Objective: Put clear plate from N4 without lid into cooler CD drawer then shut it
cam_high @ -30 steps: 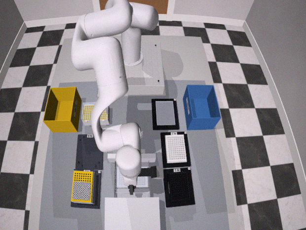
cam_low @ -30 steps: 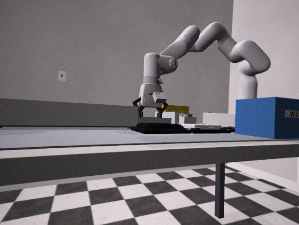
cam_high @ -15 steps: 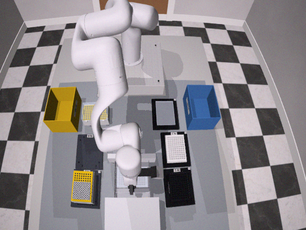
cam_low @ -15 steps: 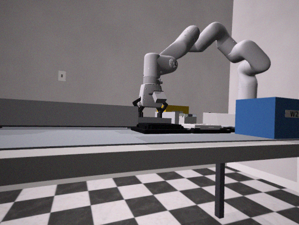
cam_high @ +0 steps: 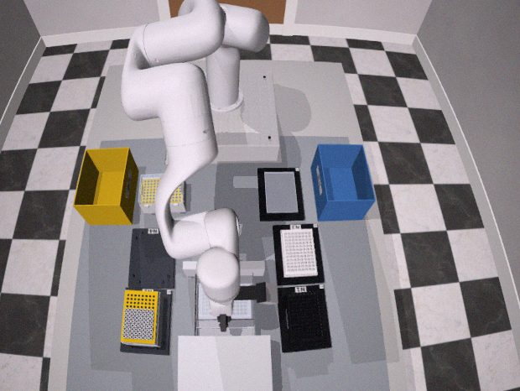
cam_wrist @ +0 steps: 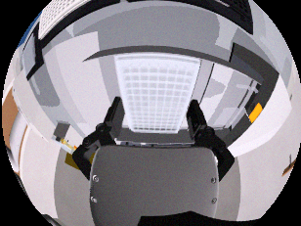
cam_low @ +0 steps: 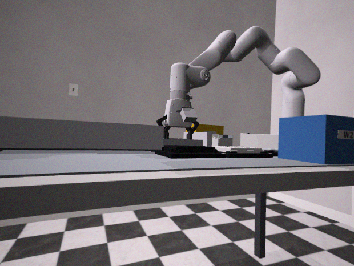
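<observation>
The clear plate is 1 cm below my hand. Also, from my hand: cooler drawer: 3 cm ahead, 1 cm below; white cooler CD: 17 cm ahead, 2 cm to the left; black plate: 2 cm ahead, 20 cm to the left, 1 cm below.
</observation>
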